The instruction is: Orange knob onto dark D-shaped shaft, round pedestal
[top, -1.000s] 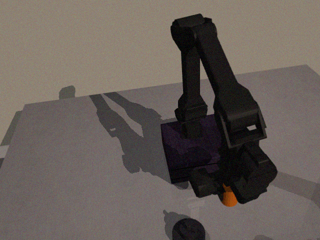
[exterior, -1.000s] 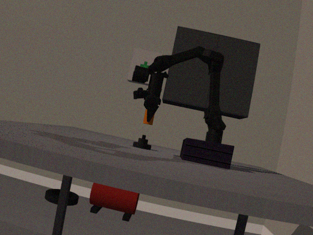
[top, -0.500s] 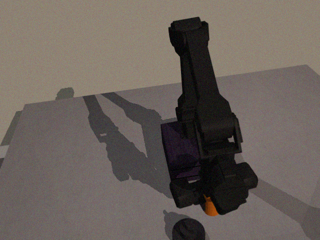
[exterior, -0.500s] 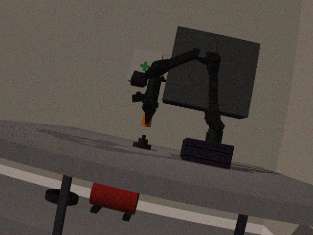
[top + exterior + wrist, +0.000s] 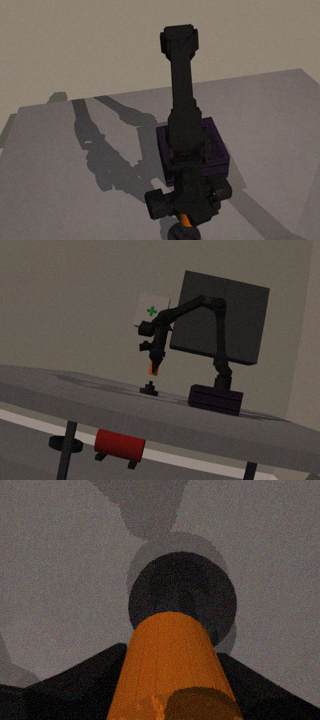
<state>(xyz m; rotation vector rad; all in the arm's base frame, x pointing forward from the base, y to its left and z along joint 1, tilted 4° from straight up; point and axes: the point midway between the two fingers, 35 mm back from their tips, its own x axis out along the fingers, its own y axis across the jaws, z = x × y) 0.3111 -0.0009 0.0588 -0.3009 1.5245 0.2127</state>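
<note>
My gripper tip is now 10 mm to the left of the dark round pedestal and 70 mm above it. From my gripper tip the other things lie so: orange knob (20 mm above).
</note>
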